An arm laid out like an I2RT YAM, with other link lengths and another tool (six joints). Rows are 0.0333 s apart.
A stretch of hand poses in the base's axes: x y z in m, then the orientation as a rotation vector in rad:
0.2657, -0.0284, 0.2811, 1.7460, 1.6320, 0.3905
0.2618, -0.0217, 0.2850, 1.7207, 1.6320, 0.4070
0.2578, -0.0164, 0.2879, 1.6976, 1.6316, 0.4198
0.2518, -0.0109, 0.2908, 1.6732, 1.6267, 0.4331
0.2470, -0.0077, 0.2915, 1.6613, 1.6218, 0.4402
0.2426, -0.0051, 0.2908, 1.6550, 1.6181, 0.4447
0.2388, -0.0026, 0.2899, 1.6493, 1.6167, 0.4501
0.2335, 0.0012, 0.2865, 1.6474, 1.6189, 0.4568
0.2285, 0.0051, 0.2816, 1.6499, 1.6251, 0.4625
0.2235, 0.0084, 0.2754, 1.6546, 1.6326, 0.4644
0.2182, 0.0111, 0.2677, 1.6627, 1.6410, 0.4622
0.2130, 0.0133, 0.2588, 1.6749, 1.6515, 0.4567
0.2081, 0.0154, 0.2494, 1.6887, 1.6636, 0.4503
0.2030, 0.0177, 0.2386, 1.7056, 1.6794, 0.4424
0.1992, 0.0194, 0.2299, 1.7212, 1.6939, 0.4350
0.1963, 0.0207, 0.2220, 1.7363, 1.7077, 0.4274
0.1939, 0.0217, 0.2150, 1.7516, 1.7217, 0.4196
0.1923, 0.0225, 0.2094, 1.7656, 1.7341, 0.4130
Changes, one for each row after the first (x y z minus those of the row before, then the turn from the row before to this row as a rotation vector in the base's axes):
-0.0039, 0.0067, 0.0039, -0.0069, -0.0192, 0.0151
-0.0040, 0.0053, 0.0029, -0.0076, -0.0167, 0.0130
-0.0060, 0.0055, 0.0029, -0.0090, -0.0203, 0.0111
-0.0048, 0.0032, 0.0007, -0.0045, -0.0117, 0.0042
-0.0044, 0.0026, -0.0007, -0.0022, -0.0072, 0.0018
-0.0038, 0.0025, -0.0009, -0.0008, -0.0058, 0.0032
-0.0053, 0.0038, -0.0034, 0.0032, -0.0023, 0.0043
-0.0050, 0.0039, -0.0049, 0.0062, 0.0028, 0.0046
-0.0050, 0.0033, -0.0062, 0.0056, 0.0062, 0.0032
-0.0053, 0.0027, -0.0077, 0.0055, 0.0101, 0.0011
-0.0052, 0.0022, -0.0089, 0.0066, 0.0147, -0.0003
-0.0049, 0.0021, -0.0094, 0.0075, 0.0168, -0.0003
-0.0051, 0.0023, -0.0108, 0.0094, 0.0212, 0.0003
-0.0038, 0.0017, -0.0087, 0.0087, 0.0196, 0.0002
-0.0029, 0.0013, -0.0079, 0.0081, 0.0189, 0.0000
-0.0024, 0.0010, -0.0070, 0.0083, 0.0192, 0.0000
-0.0016, 0.0008, -0.0056, 0.0078, 0.0171, -0.0001

